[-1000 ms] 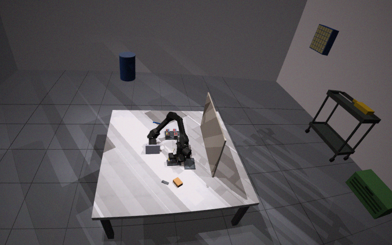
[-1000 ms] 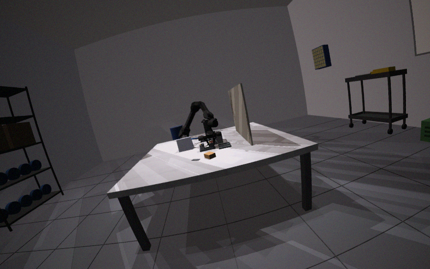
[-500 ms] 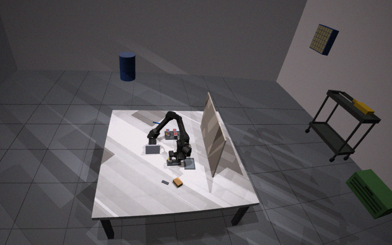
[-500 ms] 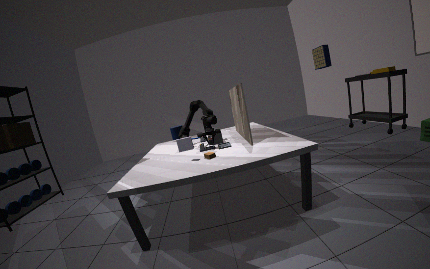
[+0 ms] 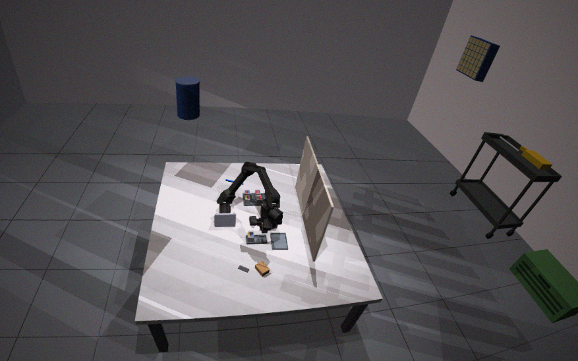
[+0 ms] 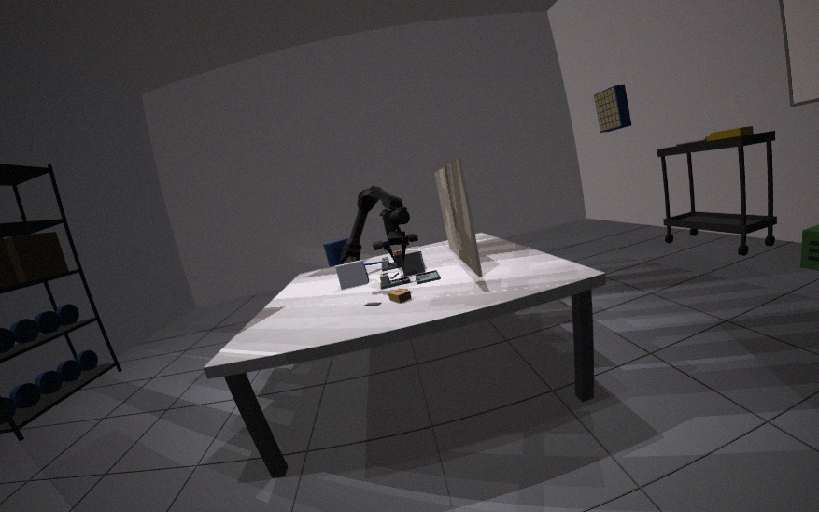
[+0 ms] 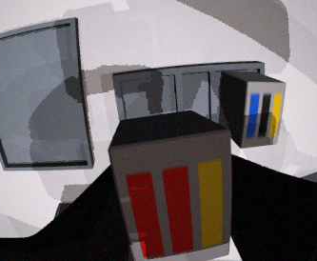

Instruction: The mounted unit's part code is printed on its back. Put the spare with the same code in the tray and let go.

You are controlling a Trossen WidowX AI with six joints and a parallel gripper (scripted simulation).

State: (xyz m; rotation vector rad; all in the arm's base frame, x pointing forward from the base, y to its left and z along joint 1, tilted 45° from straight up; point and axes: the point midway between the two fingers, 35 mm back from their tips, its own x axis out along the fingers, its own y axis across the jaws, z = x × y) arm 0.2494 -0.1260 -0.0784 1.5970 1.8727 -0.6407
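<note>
Right now the holder is 90 mm below my gripper tip and 40 mm behind it. From my gripper tip the other things lie so: mounted unit 190 mm to the left, 40 mm below, 40 mm ahead; orange box 220 mm to the right, 80 mm below, 10 mm behind; spare 30 mm above.
</note>
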